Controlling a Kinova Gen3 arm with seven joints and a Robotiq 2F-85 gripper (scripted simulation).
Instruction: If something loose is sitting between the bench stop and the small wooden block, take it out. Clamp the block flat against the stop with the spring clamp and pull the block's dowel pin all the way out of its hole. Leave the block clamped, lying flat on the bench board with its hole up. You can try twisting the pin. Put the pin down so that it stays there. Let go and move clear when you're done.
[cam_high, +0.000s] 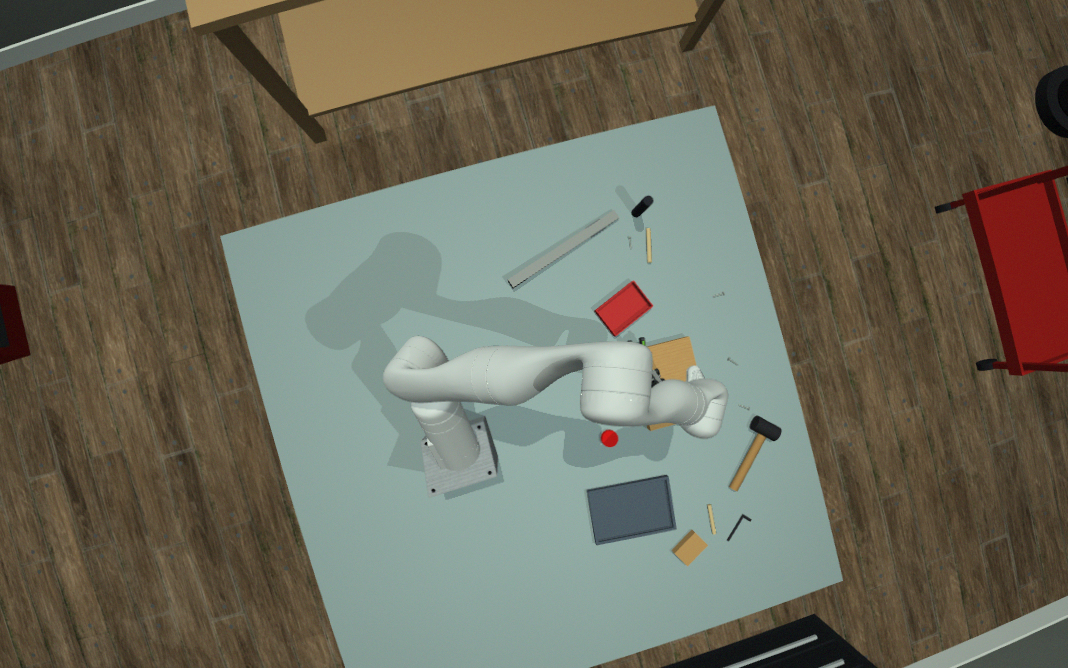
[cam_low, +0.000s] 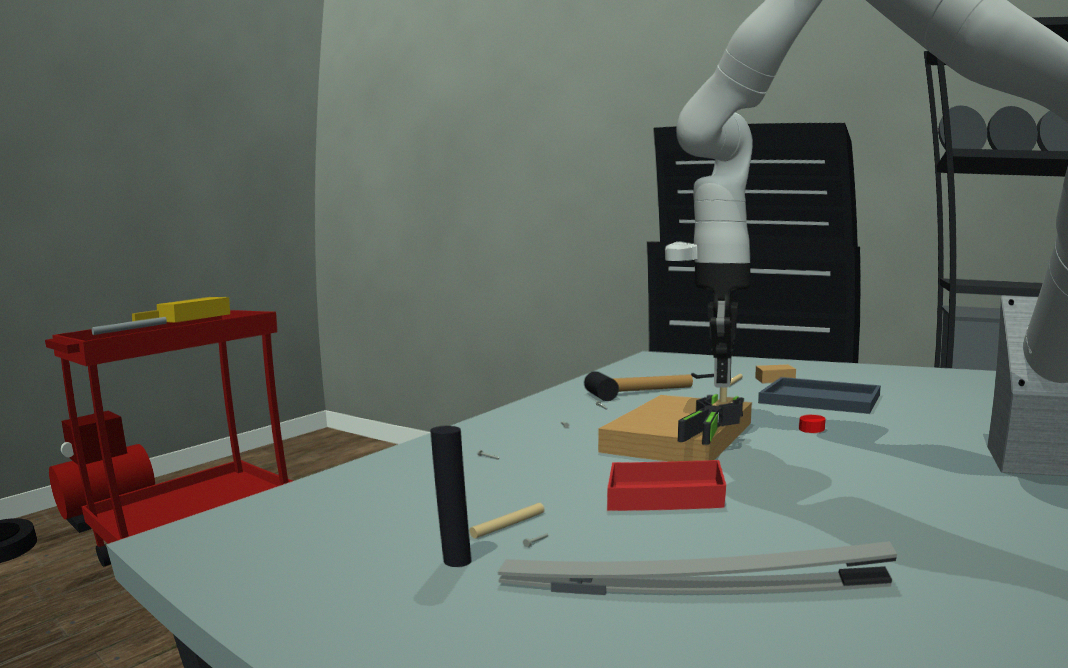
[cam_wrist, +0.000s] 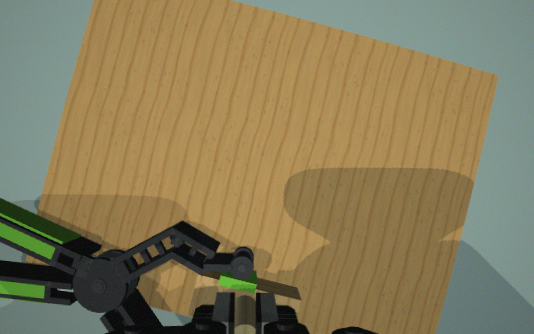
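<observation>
My gripper is now 2 cm above the dowel pin. Also, from my hand: red puck: 12 cm behind, 9 cm to the right, 8 cm below; small wooden block: 5 cm below; wooden bench board: 5 cm ahead, 7 cm below.
</observation>
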